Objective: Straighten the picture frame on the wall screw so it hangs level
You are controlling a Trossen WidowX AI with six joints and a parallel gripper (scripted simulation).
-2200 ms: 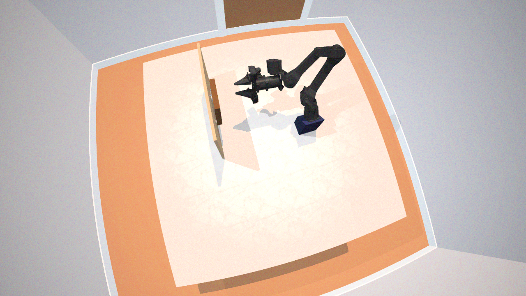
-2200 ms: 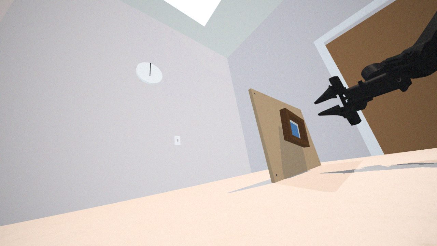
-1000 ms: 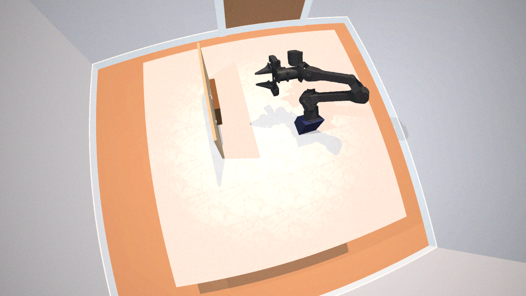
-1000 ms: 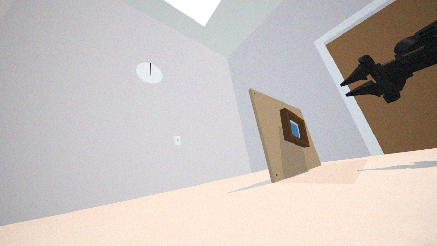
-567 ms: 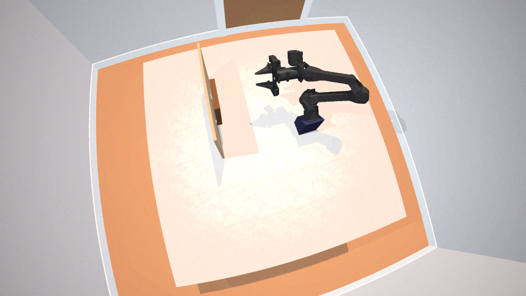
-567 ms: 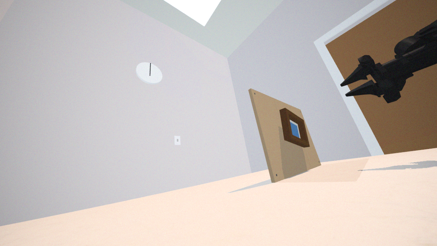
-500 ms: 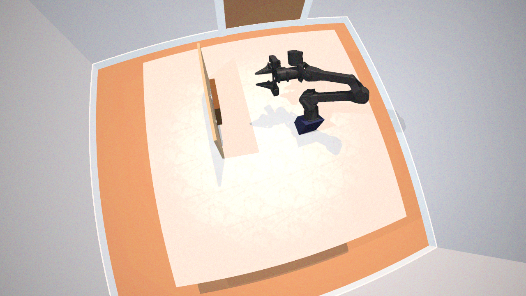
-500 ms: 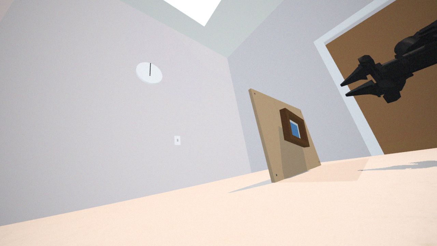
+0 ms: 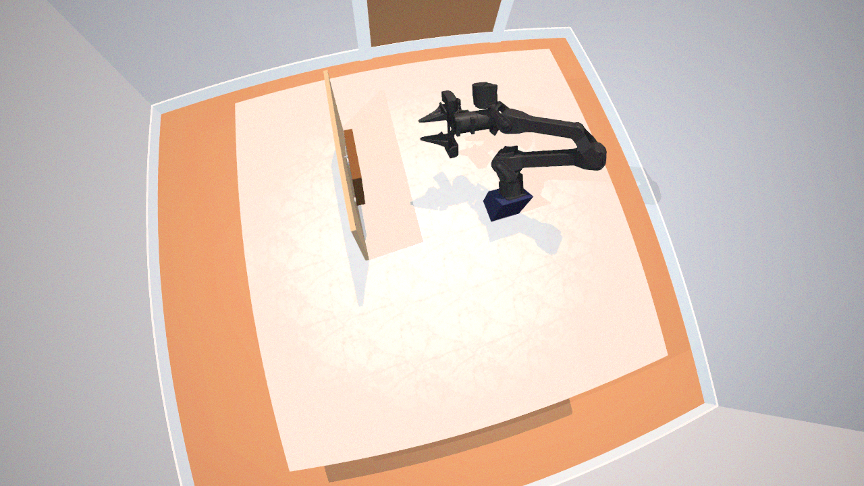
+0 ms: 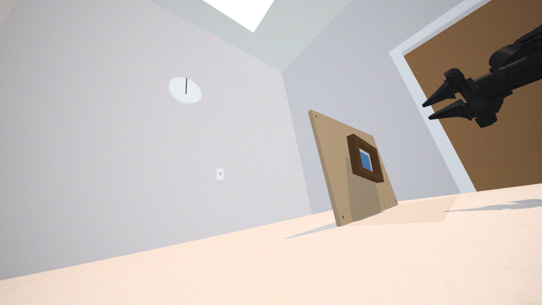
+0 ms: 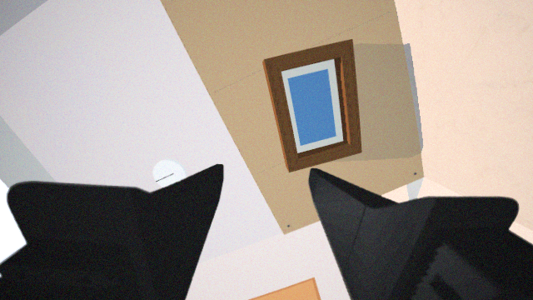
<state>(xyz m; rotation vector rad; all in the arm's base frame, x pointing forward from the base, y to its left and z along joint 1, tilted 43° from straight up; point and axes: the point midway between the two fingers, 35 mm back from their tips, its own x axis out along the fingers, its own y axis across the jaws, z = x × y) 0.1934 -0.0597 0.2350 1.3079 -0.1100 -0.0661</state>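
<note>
Right now my gripper tip is 20 cm short of the brown wooden picture frame and 8 cm above it. Also, from my gripper tip: tan wall board 21 cm ahead, 1 cm to the right, 10 cm below.
</note>
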